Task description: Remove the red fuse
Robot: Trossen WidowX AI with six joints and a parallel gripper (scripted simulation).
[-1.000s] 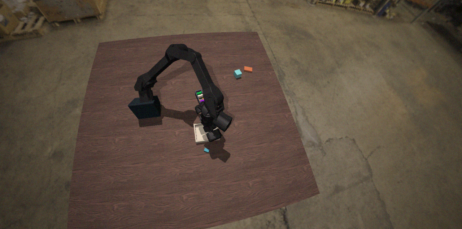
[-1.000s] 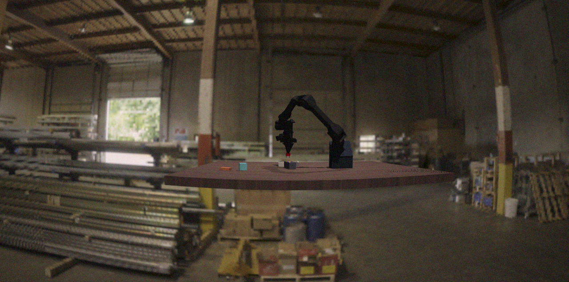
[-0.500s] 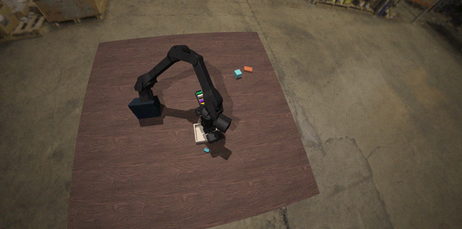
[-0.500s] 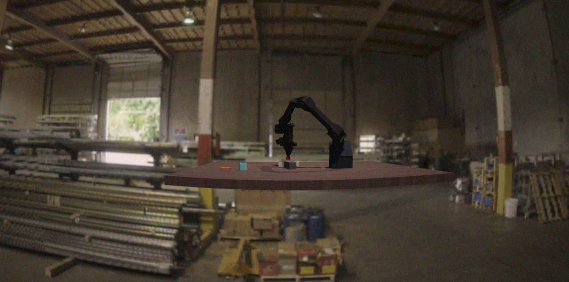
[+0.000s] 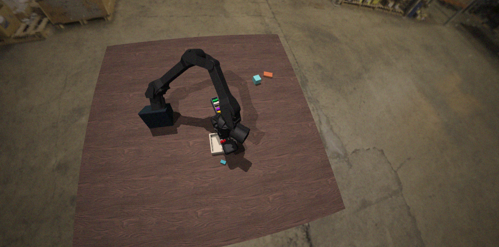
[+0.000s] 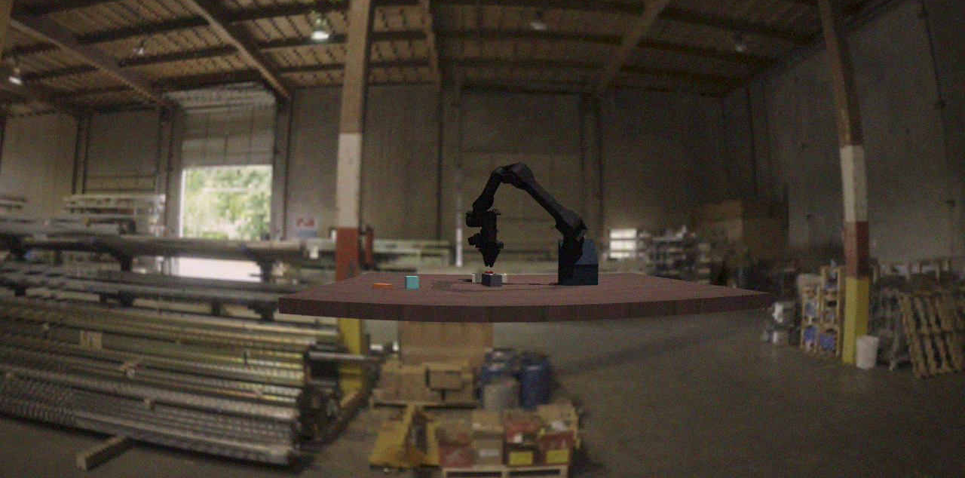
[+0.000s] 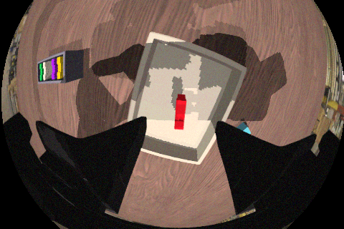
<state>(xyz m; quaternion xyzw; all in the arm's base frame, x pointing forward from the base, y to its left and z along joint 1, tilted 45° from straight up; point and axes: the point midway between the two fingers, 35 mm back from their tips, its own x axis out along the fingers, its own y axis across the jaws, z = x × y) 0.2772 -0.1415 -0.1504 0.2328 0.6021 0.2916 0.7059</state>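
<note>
The red fuse lies 3 cm below my gripper tip. Round my gripper tip: yellow fuse: 3 cm ahead, 17 cm to the left, 3 cm below; then purple fuse: 2 cm ahead, 18 cm to the left, 3 cm below; then white tray: 5 cm below.
</note>
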